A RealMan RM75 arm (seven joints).
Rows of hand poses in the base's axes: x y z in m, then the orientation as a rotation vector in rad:
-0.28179, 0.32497, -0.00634, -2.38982, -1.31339, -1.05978
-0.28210, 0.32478, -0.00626, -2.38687, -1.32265, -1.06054
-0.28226, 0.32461, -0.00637, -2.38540, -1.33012, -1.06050
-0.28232, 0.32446, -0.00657, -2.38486, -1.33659, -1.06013
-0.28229, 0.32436, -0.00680, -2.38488, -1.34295, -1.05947
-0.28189, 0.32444, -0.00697, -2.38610, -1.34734, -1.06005
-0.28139, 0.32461, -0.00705, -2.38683, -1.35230, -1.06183
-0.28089, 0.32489, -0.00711, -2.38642, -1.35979, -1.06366
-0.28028, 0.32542, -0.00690, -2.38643, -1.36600, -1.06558
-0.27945, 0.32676, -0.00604, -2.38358, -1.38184, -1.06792
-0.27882, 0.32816, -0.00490, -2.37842, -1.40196, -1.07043
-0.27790, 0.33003, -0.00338, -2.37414, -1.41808, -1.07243
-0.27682, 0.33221, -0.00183, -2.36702, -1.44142, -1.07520
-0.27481, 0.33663, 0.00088, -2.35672, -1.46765, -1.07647
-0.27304, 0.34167, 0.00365, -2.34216, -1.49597, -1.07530
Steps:
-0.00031, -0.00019, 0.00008, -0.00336, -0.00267, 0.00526
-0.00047, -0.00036, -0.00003, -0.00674, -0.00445, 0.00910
-0.00053, -0.00051, -0.00023, -0.01018, -0.00584, 0.01205
-0.00050, -0.00061, -0.00046, -0.01396, -0.00705, 0.01468
-0.00010, -0.00053, -0.00063, -0.01737, -0.00872, 0.01559
0.00040, -0.00036, -0.00071, -0.02075, -0.01134, 0.01676
0.00090, -0.00008, -0.00077, -0.02484, -0.01456, 0.01957
0.00151, 0.00045, -0.00056, -0.02847, -0.01755, 0.02160
0.00234, 0.00179, 0.00030, -0.03587, -0.02312, 0.02892
0.00297, 0.00319, 0.00144, -0.04432, -0.02978, 0.03912
0.00389, 0.00506, 0.00296, -0.05105, -0.03512, 0.04732
0.00497, 0.00724, 0.00451, -0.06028, -0.04273, 0.05964
0.00698, 0.01166, 0.00722, -0.06933, -0.04991, 0.07508
0.00875, 0.01670, 0.00999, -0.07711, -0.05572, 0.09413

